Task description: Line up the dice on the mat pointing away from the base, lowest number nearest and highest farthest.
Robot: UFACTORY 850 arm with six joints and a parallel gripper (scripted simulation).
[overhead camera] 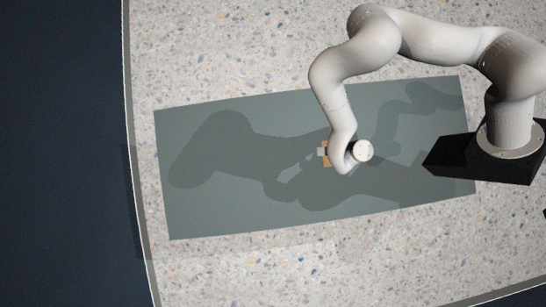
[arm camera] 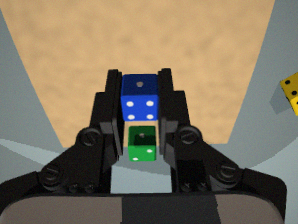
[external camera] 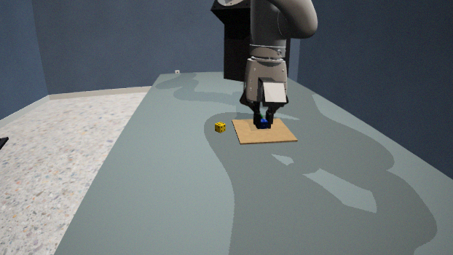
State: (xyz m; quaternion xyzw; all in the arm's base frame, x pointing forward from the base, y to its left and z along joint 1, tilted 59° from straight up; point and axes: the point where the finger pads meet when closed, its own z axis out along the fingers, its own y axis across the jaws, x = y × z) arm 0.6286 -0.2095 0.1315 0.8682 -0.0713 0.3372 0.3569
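My hand is 1 cm above the blue die. The rest, counted from my hand: tan mat (3 cm below); yellow die (5 cm behind, 10 cm to the right, 2 cm below); green die (5 cm behind, 2 cm to the left, 2 cm below).
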